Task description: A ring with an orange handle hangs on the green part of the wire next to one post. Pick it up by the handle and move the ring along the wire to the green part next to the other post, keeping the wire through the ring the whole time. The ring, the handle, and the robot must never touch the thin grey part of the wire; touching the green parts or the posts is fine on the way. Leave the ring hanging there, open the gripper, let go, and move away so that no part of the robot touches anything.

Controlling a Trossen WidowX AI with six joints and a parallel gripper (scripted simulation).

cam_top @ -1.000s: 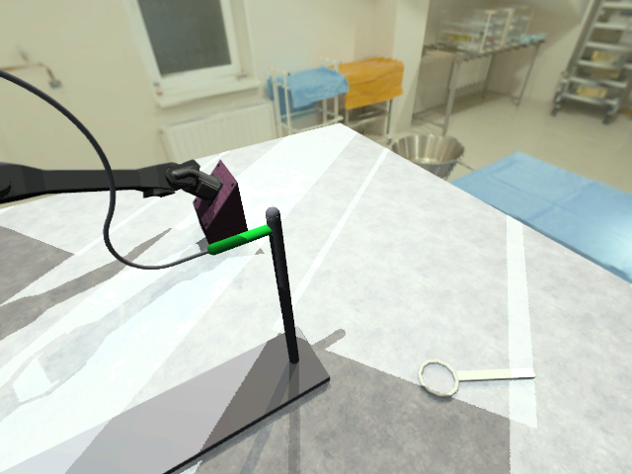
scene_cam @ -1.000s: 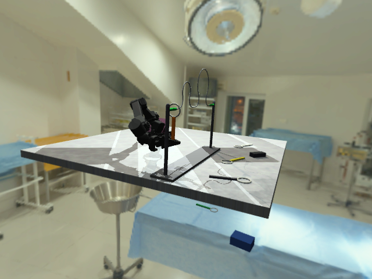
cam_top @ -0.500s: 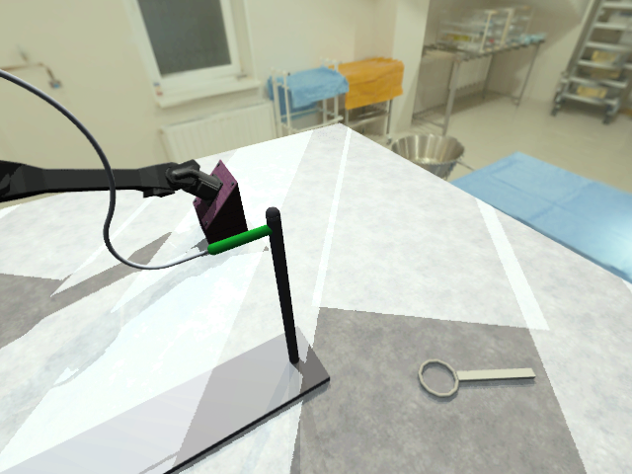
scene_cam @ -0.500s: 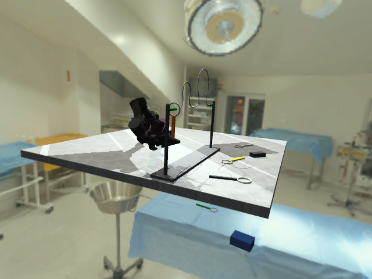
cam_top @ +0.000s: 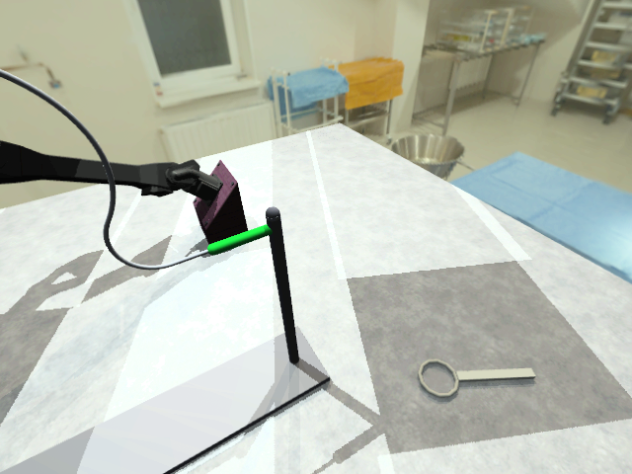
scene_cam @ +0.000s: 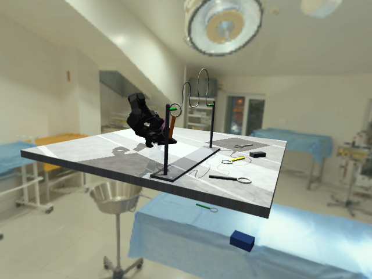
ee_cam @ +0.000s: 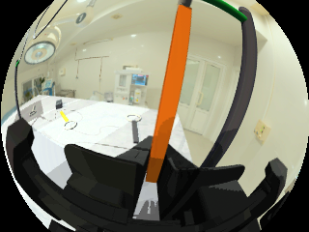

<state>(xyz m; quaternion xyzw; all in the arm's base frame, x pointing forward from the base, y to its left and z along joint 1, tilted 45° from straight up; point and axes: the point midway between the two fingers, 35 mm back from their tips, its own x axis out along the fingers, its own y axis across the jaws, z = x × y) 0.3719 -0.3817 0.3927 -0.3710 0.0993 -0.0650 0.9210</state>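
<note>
The ring with orange handle lies 2 cm behind my gripper tip and 10 cm above it. Round my gripper tip: black block 31 cm ahead, 52 cm to the left, 13 cm below.
</note>
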